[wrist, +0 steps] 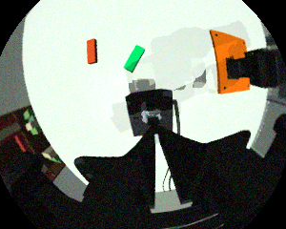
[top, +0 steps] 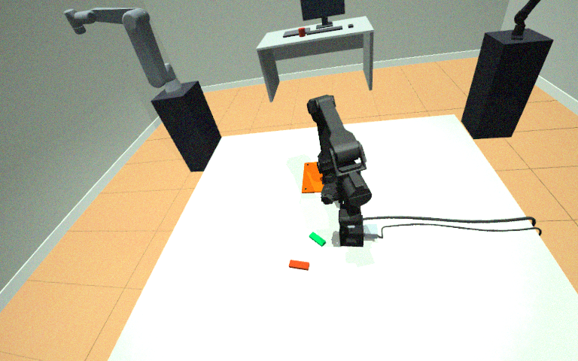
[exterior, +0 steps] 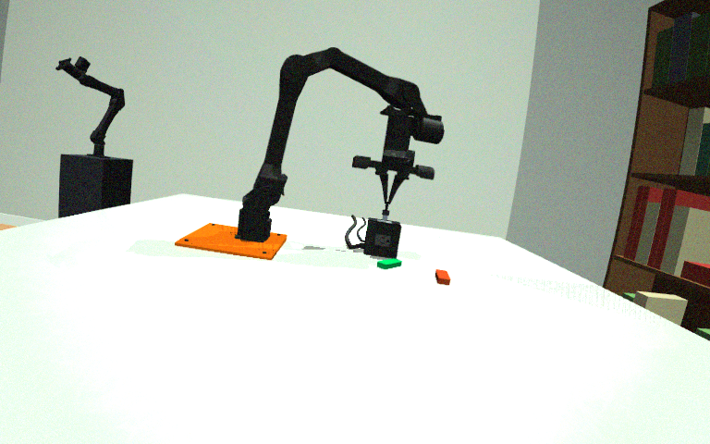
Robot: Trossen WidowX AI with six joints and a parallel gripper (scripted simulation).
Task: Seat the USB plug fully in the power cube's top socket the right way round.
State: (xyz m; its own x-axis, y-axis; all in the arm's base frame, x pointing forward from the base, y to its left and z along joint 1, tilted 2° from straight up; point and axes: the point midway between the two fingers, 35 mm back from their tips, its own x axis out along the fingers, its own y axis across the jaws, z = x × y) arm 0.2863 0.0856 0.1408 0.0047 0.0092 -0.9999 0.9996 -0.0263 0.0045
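Right now the usb plug is 20 mm below my gripper tip. Also, from my gripper tip: green block 10 mm ahead, 120 mm to the right, 110 mm below; red block 110 mm ahead, 170 mm to the right, 110 mm below.
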